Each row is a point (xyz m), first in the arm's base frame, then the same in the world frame.
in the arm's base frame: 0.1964 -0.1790 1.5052
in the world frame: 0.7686 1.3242 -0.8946
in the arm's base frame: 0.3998 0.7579 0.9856
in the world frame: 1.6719 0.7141 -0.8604
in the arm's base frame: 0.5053 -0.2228 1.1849
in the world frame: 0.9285 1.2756 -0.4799
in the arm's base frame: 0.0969 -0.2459 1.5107
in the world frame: 0.6561 1.2964 -0.9258
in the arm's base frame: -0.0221 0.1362 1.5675
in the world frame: 0.8939 1.1338 -1.2094
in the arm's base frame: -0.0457 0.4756 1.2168
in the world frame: 1.1722 0.7372 -1.1456
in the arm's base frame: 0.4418 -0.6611 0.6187
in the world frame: 0.5630 0.9769 0.0622
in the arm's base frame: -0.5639 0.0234 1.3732
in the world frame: 0.4958 0.7251 -1.3454
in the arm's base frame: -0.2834 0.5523 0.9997
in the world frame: 1.1062 0.4143 -1.1755
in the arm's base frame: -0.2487 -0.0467 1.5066
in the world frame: 0.6164 1.0270 -1.2173
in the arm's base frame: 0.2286 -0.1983 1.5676
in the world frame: 0.7688 1.3956 -0.9085
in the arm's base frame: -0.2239 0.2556 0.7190
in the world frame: 0.9136 0.3461 -0.8168
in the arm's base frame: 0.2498 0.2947 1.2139
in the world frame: 1.1979 0.9666 -0.8872
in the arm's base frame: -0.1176 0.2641 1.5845
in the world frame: 0.9412 1.0466 -1.3355
